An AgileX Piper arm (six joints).
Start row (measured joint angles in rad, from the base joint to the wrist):
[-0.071, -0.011, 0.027, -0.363, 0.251, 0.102]
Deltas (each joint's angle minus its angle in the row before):
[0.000, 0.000, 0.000, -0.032, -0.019, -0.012]
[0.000, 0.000, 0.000, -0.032, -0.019, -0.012]
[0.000, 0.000, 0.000, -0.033, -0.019, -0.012]
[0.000, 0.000, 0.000, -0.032, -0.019, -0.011]
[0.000, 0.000, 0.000, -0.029, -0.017, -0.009]
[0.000, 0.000, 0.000, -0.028, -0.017, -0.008]
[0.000, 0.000, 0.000, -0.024, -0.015, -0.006]
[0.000, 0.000, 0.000, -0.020, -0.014, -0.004]
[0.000, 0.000, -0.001, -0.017, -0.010, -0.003]
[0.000, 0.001, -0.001, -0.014, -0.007, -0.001]
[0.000, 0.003, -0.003, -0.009, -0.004, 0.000]
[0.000, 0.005, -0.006, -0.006, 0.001, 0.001]
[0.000, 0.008, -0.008, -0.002, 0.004, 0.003]
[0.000, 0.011, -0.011, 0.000, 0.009, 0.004]
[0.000, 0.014, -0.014, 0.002, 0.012, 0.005]
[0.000, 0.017, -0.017, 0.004, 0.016, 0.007]
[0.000, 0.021, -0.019, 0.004, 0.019, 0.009]
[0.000, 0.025, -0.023, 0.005, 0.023, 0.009]
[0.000, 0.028, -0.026, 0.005, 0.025, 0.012]
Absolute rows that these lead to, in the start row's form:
[-0.071, -0.011, 0.027, -0.395, 0.232, 0.090]
[-0.071, -0.011, 0.027, -0.427, 0.213, 0.078]
[-0.071, -0.011, 0.027, -0.460, 0.194, 0.066]
[-0.071, -0.011, 0.027, -0.492, 0.175, 0.055]
[-0.071, -0.011, 0.027, -0.521, 0.158, 0.046]
[-0.071, -0.011, 0.027, -0.549, 0.141, 0.038]
[-0.071, -0.011, 0.027, -0.573, 0.126, 0.032]
[-0.071, -0.011, 0.027, -0.593, 0.112, 0.028]
[-0.071, -0.011, 0.026, -0.610, 0.102, 0.025]
[-0.071, -0.010, 0.025, -0.624, 0.095, 0.024]
[-0.071, -0.007, 0.022, -0.633, 0.091, 0.024]
[-0.071, -0.002, 0.016, -0.639, 0.092, 0.025]
[-0.071, 0.006, 0.008, -0.641, 0.096, 0.028]
[-0.071, 0.017, -0.003, -0.641, 0.105, 0.032]
[-0.071, 0.031, -0.017, -0.639, 0.117, 0.037]
[-0.071, 0.048, -0.034, -0.635, 0.133, 0.044]
[-0.071, 0.069, -0.053, -0.631, 0.152, 0.053]
[-0.071, 0.094, -0.076, -0.626, 0.175, 0.062]
[-0.071, 0.122, -0.102, -0.621, 0.200, 0.074]

